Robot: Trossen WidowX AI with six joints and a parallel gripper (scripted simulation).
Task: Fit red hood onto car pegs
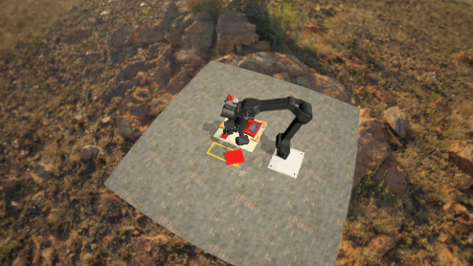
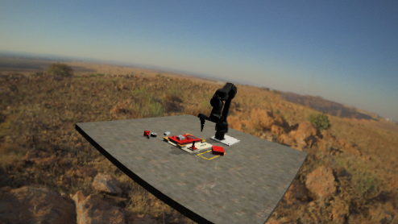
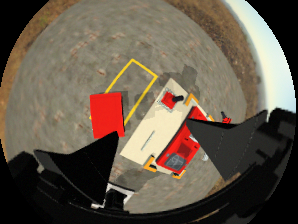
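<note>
The red hood is 9 cm below my gripper tip, 6 cm to the left of it and 5 cm behind it. From my gripper tip the other things lie so: pale jig: 13 cm to the right, 9 cm below, 4 cm ahead; then wheel: 30 cm to the right, 19 cm ahead, 10 cm below.
</note>
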